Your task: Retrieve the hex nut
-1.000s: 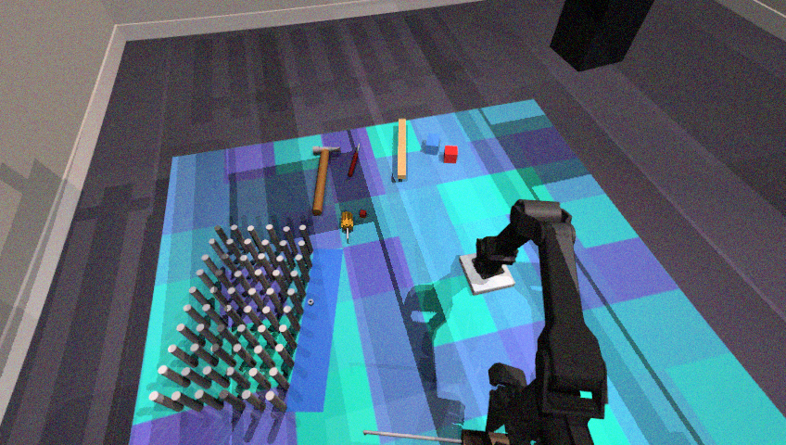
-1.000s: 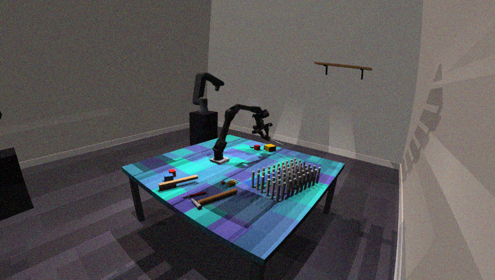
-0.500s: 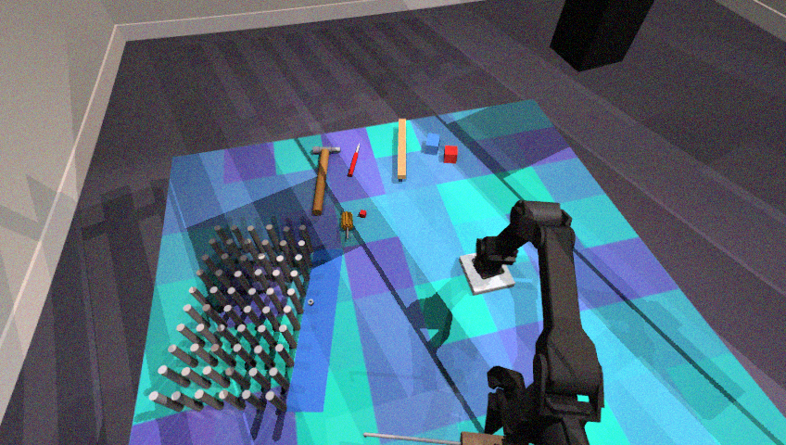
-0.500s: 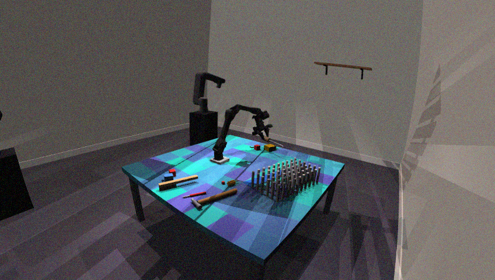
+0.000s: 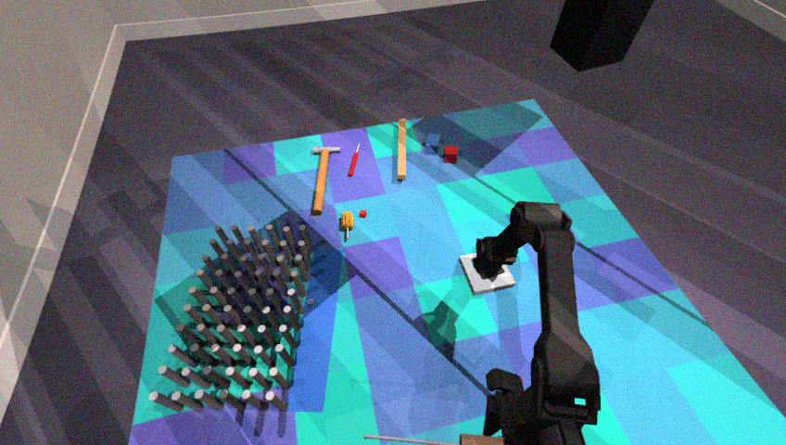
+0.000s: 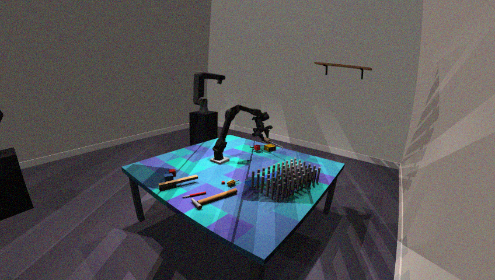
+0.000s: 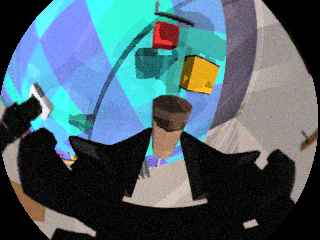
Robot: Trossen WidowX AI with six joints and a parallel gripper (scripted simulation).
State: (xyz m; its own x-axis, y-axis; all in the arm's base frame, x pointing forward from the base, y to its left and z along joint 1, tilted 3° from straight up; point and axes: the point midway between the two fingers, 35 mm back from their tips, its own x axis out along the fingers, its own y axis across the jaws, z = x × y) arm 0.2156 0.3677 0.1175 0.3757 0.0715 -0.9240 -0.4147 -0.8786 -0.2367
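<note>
The hook tool lies 10 cm ahead of my gripper tip, 4 cm to the right of it and 1 cm below it. Round my gripper tip: yellow screwdriver 9 cm ahead, 63 cm to the right, 11 cm below; bent wire 18 cm behind, 10 cm to the left, 12 cm below; blue taped strip 23 cm ahead, 39 cm to the right, 13 cm below.
</note>
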